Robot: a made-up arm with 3 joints.
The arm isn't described. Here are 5 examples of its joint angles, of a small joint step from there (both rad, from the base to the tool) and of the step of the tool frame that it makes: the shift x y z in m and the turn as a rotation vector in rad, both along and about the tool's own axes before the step.
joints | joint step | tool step
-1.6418 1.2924 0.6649 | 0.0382 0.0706 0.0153 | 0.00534 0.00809 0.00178 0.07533 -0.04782 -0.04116
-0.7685 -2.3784 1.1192 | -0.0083 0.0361 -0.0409 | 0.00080 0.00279 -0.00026 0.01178 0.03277 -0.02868
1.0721 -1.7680 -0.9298 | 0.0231 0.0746 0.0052 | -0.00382 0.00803 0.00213 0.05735 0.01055 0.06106
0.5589 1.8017 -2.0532 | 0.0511 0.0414 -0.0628 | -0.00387 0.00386 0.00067 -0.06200 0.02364 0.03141
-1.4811 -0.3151 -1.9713 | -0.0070 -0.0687 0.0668 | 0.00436 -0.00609 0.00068 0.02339 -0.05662 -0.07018
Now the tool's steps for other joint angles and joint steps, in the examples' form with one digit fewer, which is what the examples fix.
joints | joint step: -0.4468 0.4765 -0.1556 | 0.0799 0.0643 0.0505
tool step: 0.0098 0.0089 0.0078 0.0975 -0.1181 -0.0234
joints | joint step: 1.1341 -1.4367 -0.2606 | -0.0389 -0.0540 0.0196
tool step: 0.0022 -0.0065 -0.0021 -0.0697 -0.0470 0.0056
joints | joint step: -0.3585 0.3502 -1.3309 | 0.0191 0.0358 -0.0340
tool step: -0.0019 0.0040 0.0026 0.0174 0.0160 0.0385
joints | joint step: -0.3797 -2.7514 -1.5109 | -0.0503 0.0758 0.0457
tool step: -0.0013 0.0057 0.0052 0.0334 -0.0907 0.0512
